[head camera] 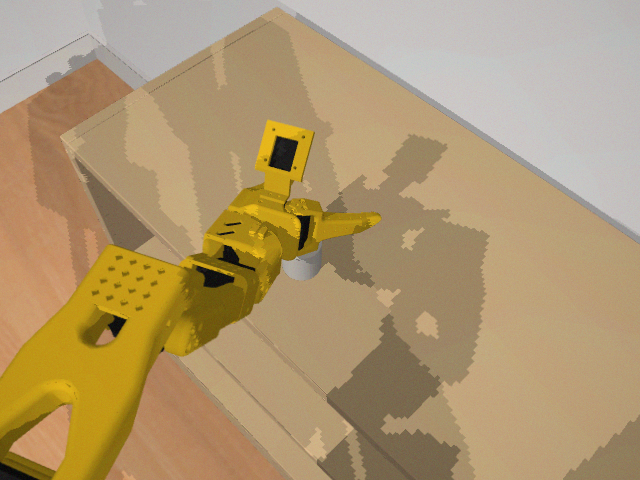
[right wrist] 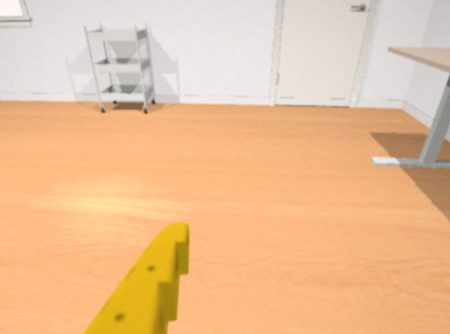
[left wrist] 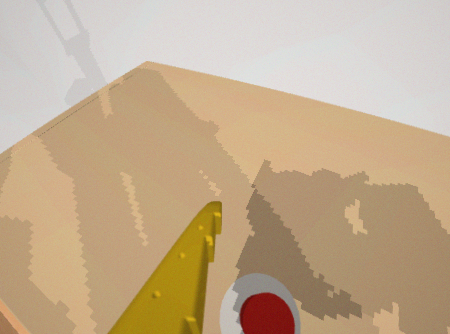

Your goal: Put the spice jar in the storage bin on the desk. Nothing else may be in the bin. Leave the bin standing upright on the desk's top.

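Places are measured from the left arm's base along level axes (x ahead, y left, z up), in metres.
Pixels of known places: left end effector, tool point: (left wrist: 221, 213); right end effector, tool point: (right wrist: 188, 241).
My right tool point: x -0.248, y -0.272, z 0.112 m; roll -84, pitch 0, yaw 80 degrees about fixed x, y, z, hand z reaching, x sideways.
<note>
Behind a point stands the place of what it marks.
The spice jar (head camera: 302, 267) @(x 0.329, y 0.031, z -0.139 m) (left wrist: 267, 316) @(x 0.349, y 0.043, z -0.099 m), pale grey-white with a red cap, stands upright on a wooden furniture top. In the head camera its cap and upper part are hidden behind my left gripper (head camera: 376, 219) (left wrist: 216, 210). In the left wrist view the jar is at the bottom, right of the one visible jaw and apart from it, its lower part cut off. My left gripper is open and empty above the top. My right gripper (right wrist: 183, 231) shows one notched jaw over the floor; it is fully open and empty. The storage bin does not show.
The wooden top (head camera: 537, 248) @(x 0.487, y -0.172, z -0.165 m) (left wrist: 165, 115) @(x 0.545, y 0.182, z -0.165 m) meets a pale wall at the back, with a drawer front along its near edge. The right wrist view shows a table (right wrist: 425, 56) @(x -1.418, y 1.022, z -0.055 m) on a metal leg, a three-tier trolley (right wrist: 115, 35) @(x -3.035, y -0.575, z -0.073 m) and a door (right wrist: 320, 55) @(x -2.849, y 1.290, z -0.268 m).
</note>
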